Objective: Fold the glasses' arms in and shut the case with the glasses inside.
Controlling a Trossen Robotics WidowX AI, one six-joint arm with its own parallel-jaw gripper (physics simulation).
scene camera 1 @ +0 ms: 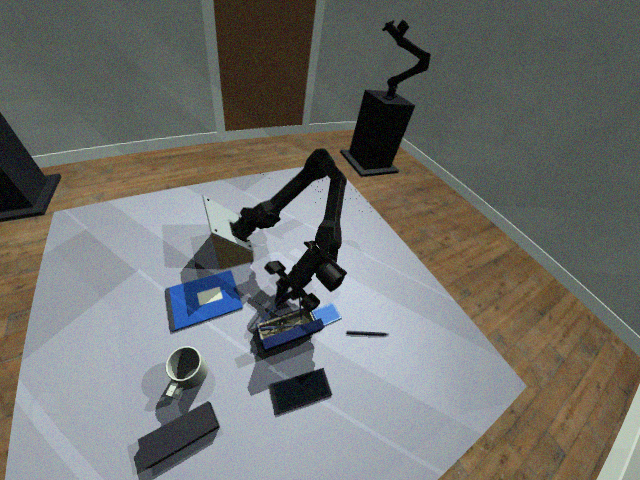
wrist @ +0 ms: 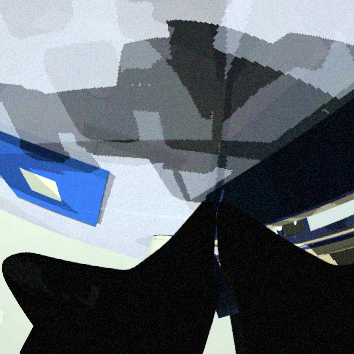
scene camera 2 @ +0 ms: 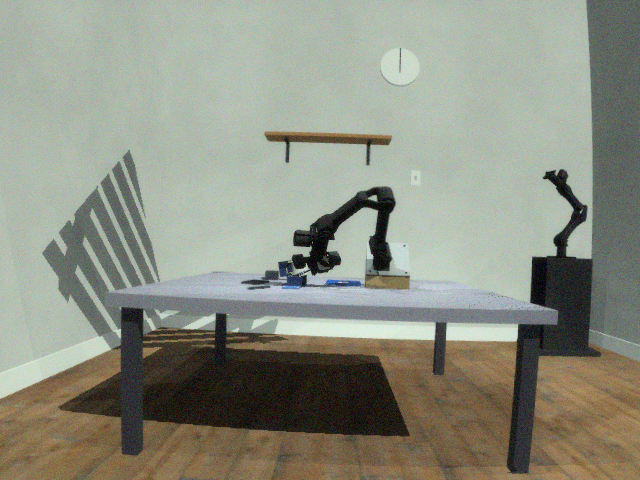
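Where they show: gripper, fingertip midpoint: [scene camera 1: 276, 305] [wrist: 213, 211] [scene camera 2: 313, 275]; arm's base at its link origin: [scene camera 1: 238, 232] [scene camera 2: 381, 264].
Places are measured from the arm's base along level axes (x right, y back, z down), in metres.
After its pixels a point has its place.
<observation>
The dark blue case [scene camera 1: 292, 336] {x -0.061, y -0.393, z 0.003 m} [scene camera 2: 296, 280] {x -0.150, y -0.324, z 0.071 m} [wrist: 300, 165] {x -0.078, y -0.305, z 0.079 m} stands open on the table, with its tan inside showing and its lid [scene camera 2: 283, 269] {x -0.151, y -0.376, z 0.031 m} raised on the side towards the phone. The glasses [scene camera 1: 268, 328] {x -0.013, y -0.335, z 0.048 m} lie in the case; their thin parts are hard to make out. My gripper [scene camera 1: 279, 300] {x -0.055, y -0.272, z 0.053 m} [scene camera 2: 313, 270] {x -0.055, y -0.272, z 0.053 m} [wrist: 213, 211] {x -0.055, y -0.272, z 0.053 m} is at the case's back edge, on the side away from the raised lid. Its fingers are nearly together, shut on one dark blue glasses' arm [wrist: 227, 302], which shows in the narrow gap between them. The other arm's position is unclear.
A blue book [scene camera 1: 180, 310] {x 0.218, y -0.186, z 0.088 m} [wrist: 85, 200] {x 0.117, y -0.218, z 0.088 m} lies left of the case. Light blue notes [scene camera 1: 326, 313] {x -0.203, y -0.331, z 0.091 m} and a pen [scene camera 1: 367, 333] {x -0.298, y -0.436, z 0.089 m} lie right. A phone [scene camera 1: 300, 392] {x -0.046, y -0.515, z 0.089 m}, a mug [scene camera 1: 186, 365] {x 0.216, y -0.352, z 0.088 m} and a dark box [scene camera 1: 178, 436] {x 0.245, y -0.511, z 0.061 m} are nearer the camera. A tilted white panel [scene camera 1: 219, 219] {x 0.051, y 0.018, z -0.057 m} stands behind.
</observation>
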